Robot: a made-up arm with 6 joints. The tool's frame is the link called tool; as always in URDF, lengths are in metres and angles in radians.
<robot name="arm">
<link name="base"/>
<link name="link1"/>
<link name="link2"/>
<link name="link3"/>
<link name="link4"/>
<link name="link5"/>
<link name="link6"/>
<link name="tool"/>
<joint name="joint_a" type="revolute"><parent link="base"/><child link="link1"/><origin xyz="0 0 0.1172"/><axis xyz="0 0 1"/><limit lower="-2.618" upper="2.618"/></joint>
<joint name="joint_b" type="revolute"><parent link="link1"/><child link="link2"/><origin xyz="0 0 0" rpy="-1.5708 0 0"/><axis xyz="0 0 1"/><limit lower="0" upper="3.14"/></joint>
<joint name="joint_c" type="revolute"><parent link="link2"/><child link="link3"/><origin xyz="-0.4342 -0.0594 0"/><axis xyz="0 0 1"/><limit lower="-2.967" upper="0"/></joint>
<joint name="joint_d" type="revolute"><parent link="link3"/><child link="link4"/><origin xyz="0.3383 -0.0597 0" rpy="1.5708 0 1.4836"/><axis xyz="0 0 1"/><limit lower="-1.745" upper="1.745"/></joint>
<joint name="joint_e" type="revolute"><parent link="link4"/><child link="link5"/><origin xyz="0 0 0" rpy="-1.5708 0 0"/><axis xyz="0 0 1"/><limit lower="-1.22" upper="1.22"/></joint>
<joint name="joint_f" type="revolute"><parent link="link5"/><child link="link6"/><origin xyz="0.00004 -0.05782 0" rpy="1.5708 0 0"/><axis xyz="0 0 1"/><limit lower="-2.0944" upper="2.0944"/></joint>
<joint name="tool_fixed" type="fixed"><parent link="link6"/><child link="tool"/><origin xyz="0 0 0"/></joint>
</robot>
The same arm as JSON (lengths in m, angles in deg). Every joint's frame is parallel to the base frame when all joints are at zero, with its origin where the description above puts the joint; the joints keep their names.
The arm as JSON. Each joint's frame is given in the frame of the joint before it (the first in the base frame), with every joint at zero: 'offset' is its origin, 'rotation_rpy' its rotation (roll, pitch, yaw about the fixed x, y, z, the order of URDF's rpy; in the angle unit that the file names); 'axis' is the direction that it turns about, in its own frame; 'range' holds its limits. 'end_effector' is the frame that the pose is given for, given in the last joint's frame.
{"length_unit": "m", "angle_unit": "deg", "chain": [{"id": "joint_a", "offset": [0.0, 0.0, 0.1172], "rotation_rpy": [0.0, 0.0, 0.0], "axis": [0.0, 0.0, 1.0], "range": [-150.0, 150.0]}, {"id": "joint_b", "offset": [0.0, 0.0, 0.0], "rotation_rpy": [0.0, 0.0, 0.0], "axis": [0.0, 1.0, 0.0], "range": [0.0, 179.91]}, {"id": "joint_c", "offset": [-0.4342, 0.0, 0.0594], "rotation_rpy": [0.0, 0.0, 0.0], "axis": [0.0, 1.0, 0.0], "range": [-170.0, 0.0]}, {"id": "joint_d", "offset": [0.3383, 0.0, 0.0597], "rotation_rpy": [0.0, 0.0, 0.0], "axis": [0.9962, 0.0, 0.0871], "range": [-99.98, 99.98]}, {"id": "joint_e", "offset": [0.0, 0.0, 0.0], "rotation_rpy": [0.0, 0.0, 0.0], "axis": [0.0, 1.0, 0.0], "range": [-69.9, 69.9]}, {"id": "joint_f", "offset": [0.0576, 0.0, 0.005], "rotation_rpy": [0.0, 0.0, 0.0], "axis": [0.9962, 0.0, 0.0871], "range": [-120.0, 120.0]}], "end_effector": {"offset": [0.0, 0.0, 0.0], "rotation_rpy": [0.0, 85.0, 0.0]}}
